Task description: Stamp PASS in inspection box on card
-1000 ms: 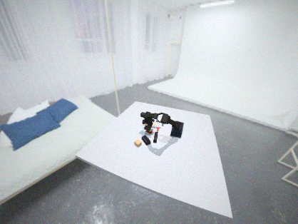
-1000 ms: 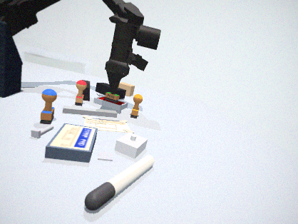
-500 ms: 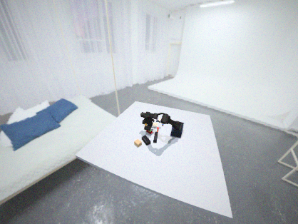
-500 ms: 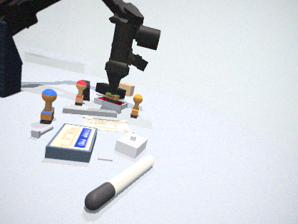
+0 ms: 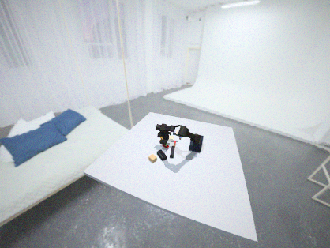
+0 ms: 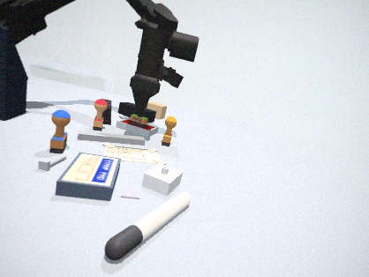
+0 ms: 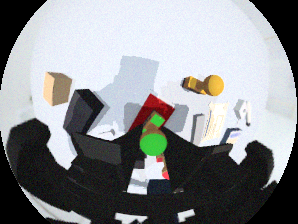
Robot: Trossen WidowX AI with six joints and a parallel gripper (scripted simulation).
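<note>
Now: the green-topped stamp right at my gripper tip. Round my gripper tip: red-topped stamp 9 cm behind, 5 cm to the right, 2 cm below; orange-topped stamp 7 cm ahead, 7 cm to the right, 2 cm below; red ink pad 3 cm below.
</note>
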